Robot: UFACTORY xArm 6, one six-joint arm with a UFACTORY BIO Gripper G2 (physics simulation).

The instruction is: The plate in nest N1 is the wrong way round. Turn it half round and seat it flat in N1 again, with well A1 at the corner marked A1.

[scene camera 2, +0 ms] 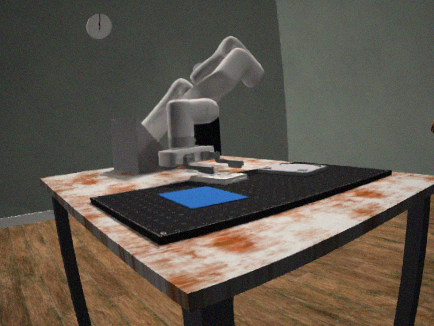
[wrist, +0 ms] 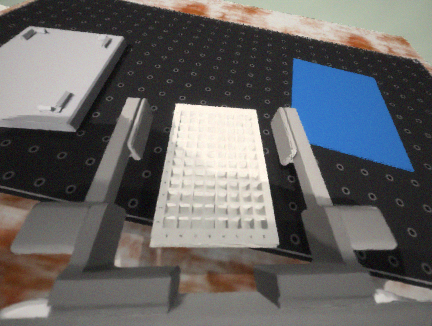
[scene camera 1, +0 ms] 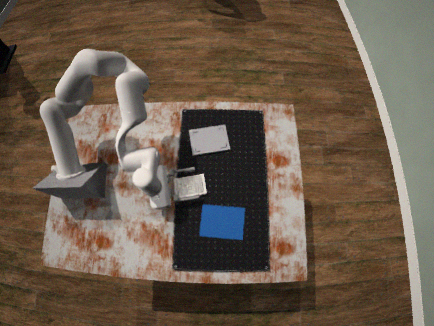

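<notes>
The white well plate (scene camera 1: pixel 190 186) (scene camera 2: pixel 226 178) (wrist: pixel 215 170) lies flat, wells up, on the black perforated board (scene camera 1: pixel 240 175) (scene camera 2: pixel 320 187) (wrist: pixel 210 75), outside the nest. The grey nest (scene camera 1: pixel 209 140) (scene camera 2: pixel 295 169) (wrist: pixel 60 75), with small corner brackets, is empty and stands to the left of the plate in the wrist view. Its N1 and A1 marks are not readable, nor is the plate's well A1. My gripper (scene camera 1: pixel 190 184) (scene camera 2: pixel 227 167) (wrist: pixel 212 132) is open and low over the plate, one finger beyond each long side, with a gap on both sides.
A flat blue rectangle (scene camera 1: pixel 222 222) (scene camera 2: pixel 202 197) (wrist: pixel 350 115) lies on the board, on the other side of the plate from the nest. The arm's grey wedge base (scene camera 1: pixel 75 185) (scene camera 2: pixel 125 145) stands on the rust-stained white table (scene camera 1: pixel 287 175) (scene camera 2: pixel 200 270).
</notes>
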